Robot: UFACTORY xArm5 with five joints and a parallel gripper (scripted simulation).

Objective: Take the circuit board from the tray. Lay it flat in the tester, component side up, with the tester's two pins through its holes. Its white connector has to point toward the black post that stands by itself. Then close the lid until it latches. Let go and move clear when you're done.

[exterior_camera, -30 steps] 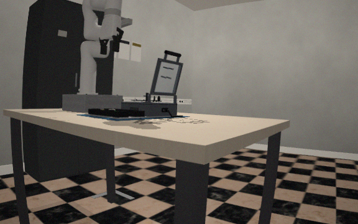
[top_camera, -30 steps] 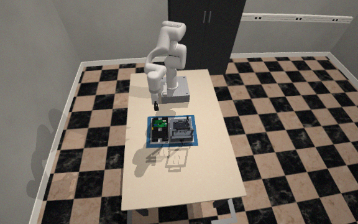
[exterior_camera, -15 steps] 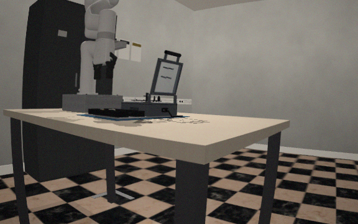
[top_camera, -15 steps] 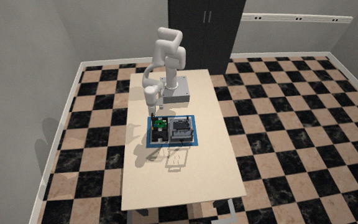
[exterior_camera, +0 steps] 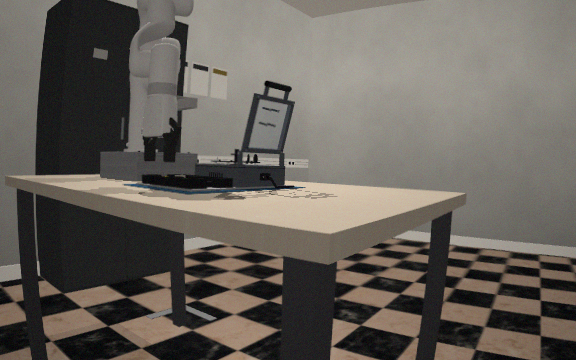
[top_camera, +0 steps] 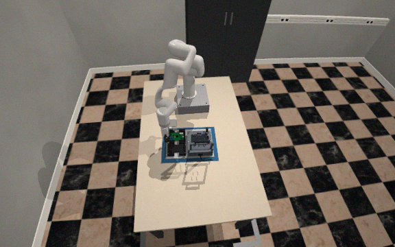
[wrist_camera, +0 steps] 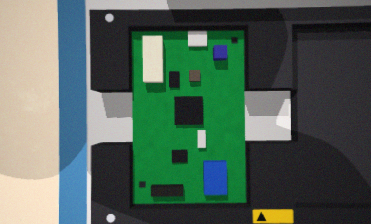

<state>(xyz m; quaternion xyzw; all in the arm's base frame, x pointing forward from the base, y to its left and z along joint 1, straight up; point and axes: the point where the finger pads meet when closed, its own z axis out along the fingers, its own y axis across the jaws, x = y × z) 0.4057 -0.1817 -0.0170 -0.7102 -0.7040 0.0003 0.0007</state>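
Now: the green circuit board 3 cm behind my hand, 7 cm to the left of it and 5 cm below it. The rest, counted from my hand: black post 3 cm behind, 30 cm to the left, 2 cm above; then tester lid 16 cm ahead, 24 cm to the left, 11 cm above.
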